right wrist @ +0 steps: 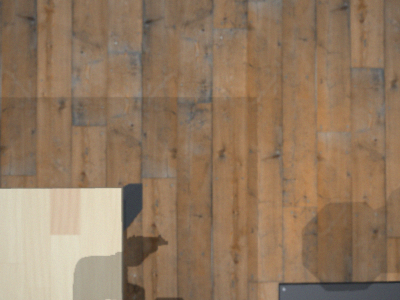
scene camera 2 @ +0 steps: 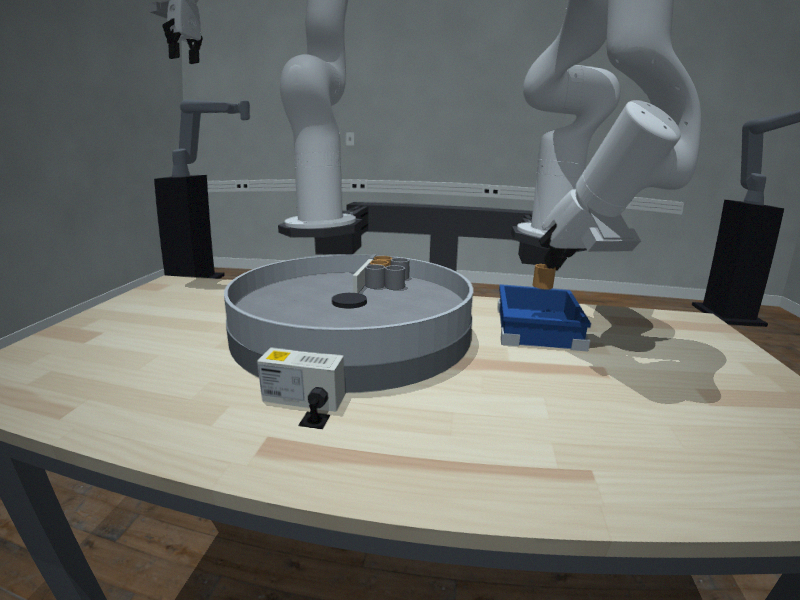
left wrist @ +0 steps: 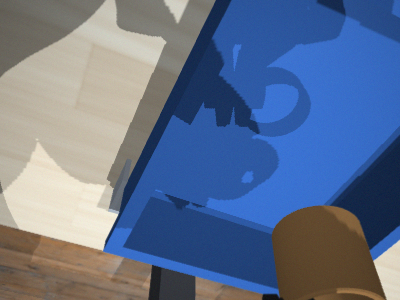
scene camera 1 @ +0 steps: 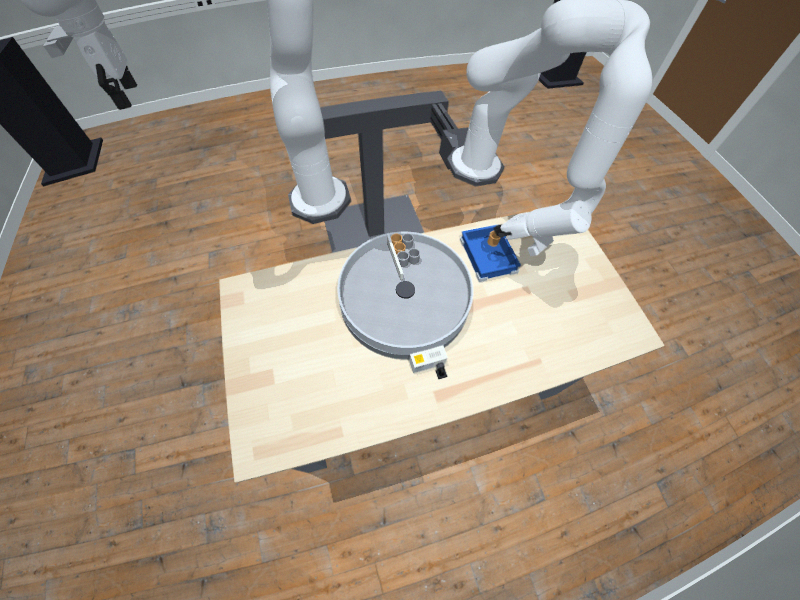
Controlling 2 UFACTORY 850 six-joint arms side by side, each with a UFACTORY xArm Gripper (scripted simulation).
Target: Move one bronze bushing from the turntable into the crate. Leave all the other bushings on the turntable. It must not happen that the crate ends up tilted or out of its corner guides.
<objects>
A blue crate shows in scene camera 2, in the left wrist view and in scene camera 1 (486, 257); in the right wrist view it is out of frame. The same spot on the blue crate: (scene camera 2: 525, 305) is (left wrist: 243, 233).
</objects>
